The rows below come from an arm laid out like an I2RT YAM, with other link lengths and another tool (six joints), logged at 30 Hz.
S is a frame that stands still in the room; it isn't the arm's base.
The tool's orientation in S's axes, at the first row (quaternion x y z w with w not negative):
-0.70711, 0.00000, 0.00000, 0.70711
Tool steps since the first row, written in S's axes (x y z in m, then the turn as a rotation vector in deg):
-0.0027, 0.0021, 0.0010, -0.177, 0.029, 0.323
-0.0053, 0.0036, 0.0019, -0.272, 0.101, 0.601
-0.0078, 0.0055, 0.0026, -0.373, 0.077, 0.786
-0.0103, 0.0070, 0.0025, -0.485, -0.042, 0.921
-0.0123, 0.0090, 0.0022, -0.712, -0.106, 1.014
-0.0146, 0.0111, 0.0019, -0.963, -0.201, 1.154
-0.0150, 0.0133, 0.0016, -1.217, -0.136, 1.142
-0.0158, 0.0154, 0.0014, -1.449, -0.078, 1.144
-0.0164, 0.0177, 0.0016, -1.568, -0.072, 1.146
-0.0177, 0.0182, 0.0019, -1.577, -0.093, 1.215
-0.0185, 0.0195, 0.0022, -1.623, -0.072, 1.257
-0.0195, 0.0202, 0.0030, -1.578, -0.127, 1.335
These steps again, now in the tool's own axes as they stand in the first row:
-0.0027, -0.0010, 0.0021, -0.177, -0.323, 0.029
-0.0053, -0.0019, 0.0036, -0.272, -0.601, 0.101
-0.0078, -0.0026, 0.0055, -0.373, -0.786, 0.077
-0.0103, -0.0025, 0.0070, -0.485, -0.921, -0.042
-0.0123, -0.0022, 0.0090, -0.712, -1.014, -0.106
-0.0146, -0.0019, 0.0111, -0.963, -1.154, -0.201
-0.0150, -0.0016, 0.0133, -1.217, -1.142, -0.136
-0.0158, -0.0014, 0.0154, -1.449, -1.144, -0.078
-0.0164, -0.0016, 0.0177, -1.568, -1.146, -0.072
-0.0177, -0.0019, 0.0182, -1.577, -1.215, -0.093
-0.0185, -0.0022, 0.0195, -1.623, -1.257, -0.072
-0.0195, -0.0030, 0.0202, -1.578, -1.335, -0.127

